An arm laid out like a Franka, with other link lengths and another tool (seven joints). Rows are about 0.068 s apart.
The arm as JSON. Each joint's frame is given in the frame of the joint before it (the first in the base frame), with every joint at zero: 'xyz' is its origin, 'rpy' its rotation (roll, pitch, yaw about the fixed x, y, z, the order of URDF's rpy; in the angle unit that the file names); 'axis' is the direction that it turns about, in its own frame. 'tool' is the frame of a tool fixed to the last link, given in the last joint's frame.
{
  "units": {
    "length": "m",
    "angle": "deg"
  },
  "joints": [
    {
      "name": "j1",
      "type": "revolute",
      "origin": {
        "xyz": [
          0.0,
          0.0,
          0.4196
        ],
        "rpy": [
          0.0,
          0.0,
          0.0
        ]
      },
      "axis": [
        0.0,
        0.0,
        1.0
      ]
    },
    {
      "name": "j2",
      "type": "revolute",
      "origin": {
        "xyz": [
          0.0,
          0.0,
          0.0
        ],
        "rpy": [
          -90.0,
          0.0,
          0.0
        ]
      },
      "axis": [
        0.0,
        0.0,
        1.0
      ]
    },
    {
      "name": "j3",
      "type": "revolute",
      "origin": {
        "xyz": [
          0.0,
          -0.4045,
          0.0
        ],
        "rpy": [
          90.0,
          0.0,
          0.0
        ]
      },
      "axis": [
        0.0,
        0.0,
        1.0
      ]
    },
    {
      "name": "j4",
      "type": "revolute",
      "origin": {
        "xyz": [
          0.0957,
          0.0,
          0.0
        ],
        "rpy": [
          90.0,
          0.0,
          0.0
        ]
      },
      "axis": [
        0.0,
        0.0,
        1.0
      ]
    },
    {
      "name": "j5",
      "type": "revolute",
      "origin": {
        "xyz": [
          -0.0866,
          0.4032,
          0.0
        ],
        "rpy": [
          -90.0,
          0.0,
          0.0
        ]
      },
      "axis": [
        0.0,
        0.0,
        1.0
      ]
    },
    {
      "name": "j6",
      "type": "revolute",
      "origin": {
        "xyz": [
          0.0,
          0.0,
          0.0
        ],
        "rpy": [
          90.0,
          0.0,
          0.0
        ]
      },
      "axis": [
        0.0,
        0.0,
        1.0
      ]
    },
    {
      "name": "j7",
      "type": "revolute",
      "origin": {
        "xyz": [
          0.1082,
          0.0,
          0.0
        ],
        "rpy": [
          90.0,
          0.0,
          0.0
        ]
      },
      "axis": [
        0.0,
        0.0,
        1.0
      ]
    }
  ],
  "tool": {
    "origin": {
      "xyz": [
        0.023,
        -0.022,
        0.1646
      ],
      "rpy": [
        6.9,
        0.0,
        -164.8
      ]
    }
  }
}
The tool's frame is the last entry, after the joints.
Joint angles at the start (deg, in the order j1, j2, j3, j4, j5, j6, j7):
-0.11, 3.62, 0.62, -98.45, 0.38, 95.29, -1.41
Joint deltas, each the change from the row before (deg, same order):
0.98, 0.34, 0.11, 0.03, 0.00, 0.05, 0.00
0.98, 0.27, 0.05, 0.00, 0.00, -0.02, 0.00
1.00, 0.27, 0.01, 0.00, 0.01, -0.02, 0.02
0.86, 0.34, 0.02, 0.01, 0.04, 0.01, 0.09
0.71, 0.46, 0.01, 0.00, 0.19, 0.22, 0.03
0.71, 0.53, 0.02, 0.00, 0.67, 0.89, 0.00
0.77, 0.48, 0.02, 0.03, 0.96, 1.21, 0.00
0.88, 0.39, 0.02, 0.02, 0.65, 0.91, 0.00
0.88, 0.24, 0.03, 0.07, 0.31, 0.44, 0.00
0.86, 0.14, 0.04, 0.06, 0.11, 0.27, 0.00
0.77, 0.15, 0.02, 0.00, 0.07, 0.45, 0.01
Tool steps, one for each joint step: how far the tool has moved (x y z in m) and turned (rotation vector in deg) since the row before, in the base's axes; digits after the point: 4 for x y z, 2 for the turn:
0.0009, 0.0122, -0.0034, 0.01, 0.26, 1.09
0.0001, 0.0116, -0.0031, 0.00, 0.29, 1.03
-0.0001, 0.0114, -0.0031, 0.00, 0.29, 0.99
0.0003, 0.0100, -0.0037, 0.01, 0.32, 0.78
0.0013, 0.0088, -0.0047, 0.17, 0.26, 0.64
0.0034, 0.0104, -0.0041, 0.69, -0.29, 0.55
0.0040, 0.0119, -0.0025, 1.01, -0.65, 0.51
0.0023, 0.0123, -0.0023, 0.69, -0.46, 0.69
0.0004, 0.0114, -0.0011, 0.34, -0.22, 0.81
-0.0006, 0.0107, -0.0005, 0.14, -0.17, 0.86
-0.0001, 0.0094, -0.0008, 0.11, -0.28, 0.74

